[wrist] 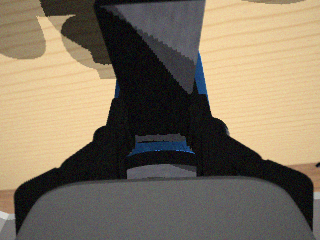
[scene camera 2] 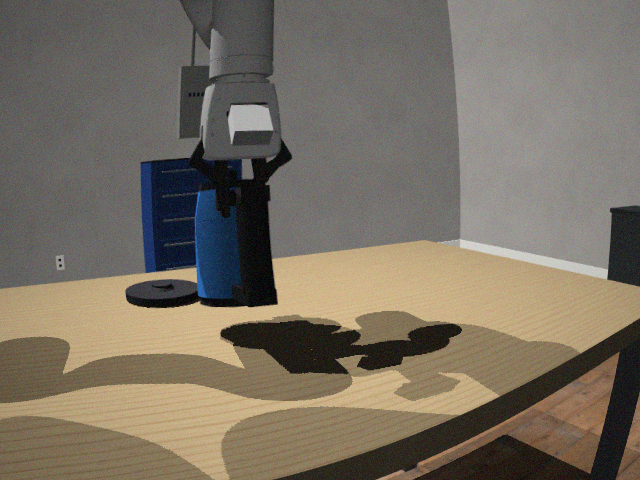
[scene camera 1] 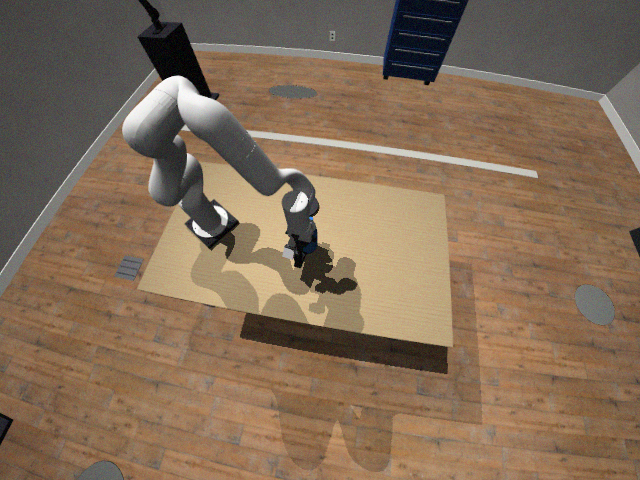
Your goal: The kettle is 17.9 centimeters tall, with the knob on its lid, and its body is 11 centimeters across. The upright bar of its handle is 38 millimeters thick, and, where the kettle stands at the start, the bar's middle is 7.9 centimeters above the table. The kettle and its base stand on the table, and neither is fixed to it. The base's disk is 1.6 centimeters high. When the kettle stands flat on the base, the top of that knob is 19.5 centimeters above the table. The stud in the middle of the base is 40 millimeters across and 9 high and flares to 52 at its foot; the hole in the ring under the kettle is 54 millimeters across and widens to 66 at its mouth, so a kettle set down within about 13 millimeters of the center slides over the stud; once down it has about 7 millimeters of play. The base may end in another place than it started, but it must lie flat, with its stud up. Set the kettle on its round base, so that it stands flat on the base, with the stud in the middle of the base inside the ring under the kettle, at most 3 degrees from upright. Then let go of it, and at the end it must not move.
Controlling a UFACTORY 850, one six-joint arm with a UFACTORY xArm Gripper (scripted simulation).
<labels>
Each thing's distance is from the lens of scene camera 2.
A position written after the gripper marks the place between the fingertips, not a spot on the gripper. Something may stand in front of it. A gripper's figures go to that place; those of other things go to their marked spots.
gripper (scene camera 2: 240, 215): 0.68 m
blue kettle (scene camera 2: 234, 265): 0.69 m
round kettle base (scene camera 2: 167, 292): 0.94 m
The marked spots on the blue kettle and the round kettle base are 0.28 m apart.
</labels>
